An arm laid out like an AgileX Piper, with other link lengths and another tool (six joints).
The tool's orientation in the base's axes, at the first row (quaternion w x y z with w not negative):
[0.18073, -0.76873, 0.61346, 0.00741]
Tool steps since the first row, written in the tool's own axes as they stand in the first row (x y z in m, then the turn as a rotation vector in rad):
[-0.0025, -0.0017, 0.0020, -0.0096, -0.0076, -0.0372]
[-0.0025, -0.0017, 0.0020, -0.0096, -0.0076, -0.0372]
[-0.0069, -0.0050, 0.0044, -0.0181, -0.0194, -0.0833]
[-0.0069, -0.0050, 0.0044, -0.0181, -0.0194, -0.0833]
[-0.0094, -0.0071, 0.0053, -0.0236, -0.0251, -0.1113]
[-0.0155, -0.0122, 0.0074, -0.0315, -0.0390, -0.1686]
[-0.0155, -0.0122, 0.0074, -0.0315, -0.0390, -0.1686]
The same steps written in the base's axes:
[0.0014, 0.0032, -0.0008, -0.0030, -0.0003, 0.0390]
[0.0014, 0.0032, -0.0008, -0.0030, -0.0003, 0.0390]
[0.0039, 0.0087, -0.0012, -0.0036, -0.0033, 0.0873]
[0.0039, 0.0087, -0.0012, -0.0036, -0.0033, 0.0873]
[0.0055, 0.0117, -0.0009, -0.0055, -0.0052, 0.1163]
[0.0093, 0.0189, 0.0000, -0.0064, -0.0117, 0.1754]
[0.0093, 0.0189, 0.0000, -0.0064, -0.0117, 0.1754]

